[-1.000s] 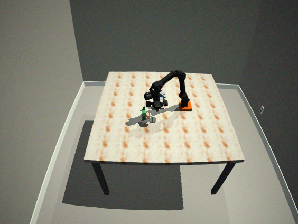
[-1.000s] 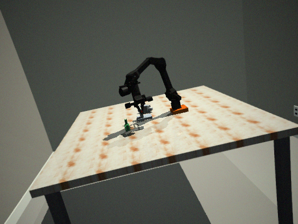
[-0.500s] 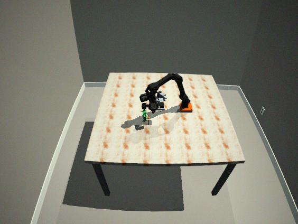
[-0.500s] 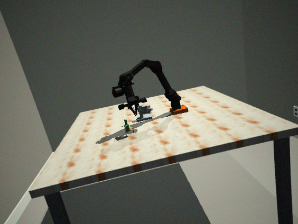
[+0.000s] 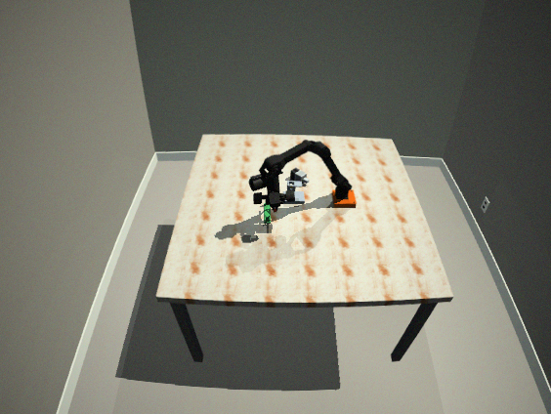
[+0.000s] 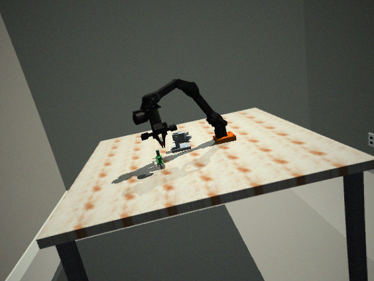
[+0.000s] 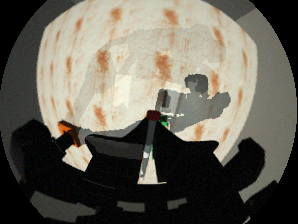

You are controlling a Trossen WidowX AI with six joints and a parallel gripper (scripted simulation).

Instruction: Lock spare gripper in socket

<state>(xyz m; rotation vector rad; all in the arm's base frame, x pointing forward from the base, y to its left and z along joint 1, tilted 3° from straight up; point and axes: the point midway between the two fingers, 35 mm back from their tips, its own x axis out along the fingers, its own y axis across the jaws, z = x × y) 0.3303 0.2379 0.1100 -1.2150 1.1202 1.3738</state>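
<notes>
Right now my gripper tip is 50 mm short of the green holder, 90 mm to the left of it and 70 mm above it. The rest, counted from my gripper tip: spare gripper 100 mm behind, 370 mm to the right, 60 mm below; grey mount 70 mm behind, 210 mm to the right, 40 mm below.
</notes>
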